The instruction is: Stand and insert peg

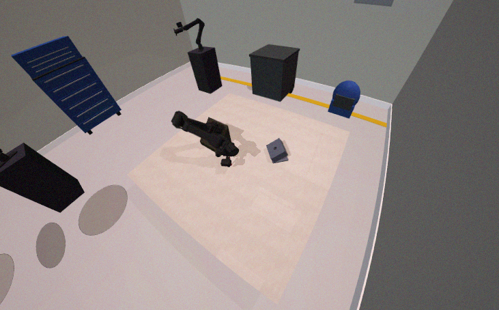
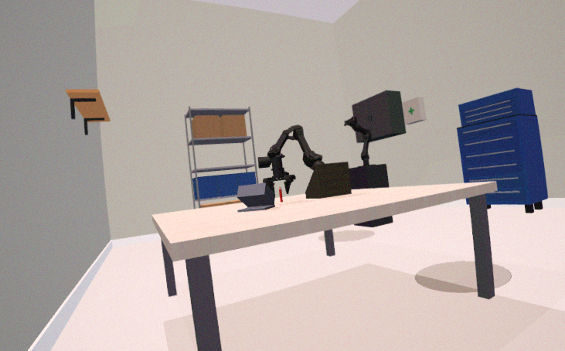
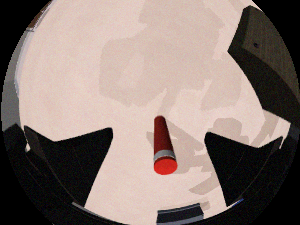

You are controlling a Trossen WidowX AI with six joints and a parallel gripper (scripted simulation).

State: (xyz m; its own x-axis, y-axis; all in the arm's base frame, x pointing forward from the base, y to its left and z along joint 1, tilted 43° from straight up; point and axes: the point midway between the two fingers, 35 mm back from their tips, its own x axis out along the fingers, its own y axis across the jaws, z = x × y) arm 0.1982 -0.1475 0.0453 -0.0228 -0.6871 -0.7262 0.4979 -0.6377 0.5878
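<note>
Now: gripper tip 230 mm short of the sloped panel, 250 mm to the right of it and 20 mm below it. The rest, counted from my gripper tip: red peg (20 mm above).
</note>
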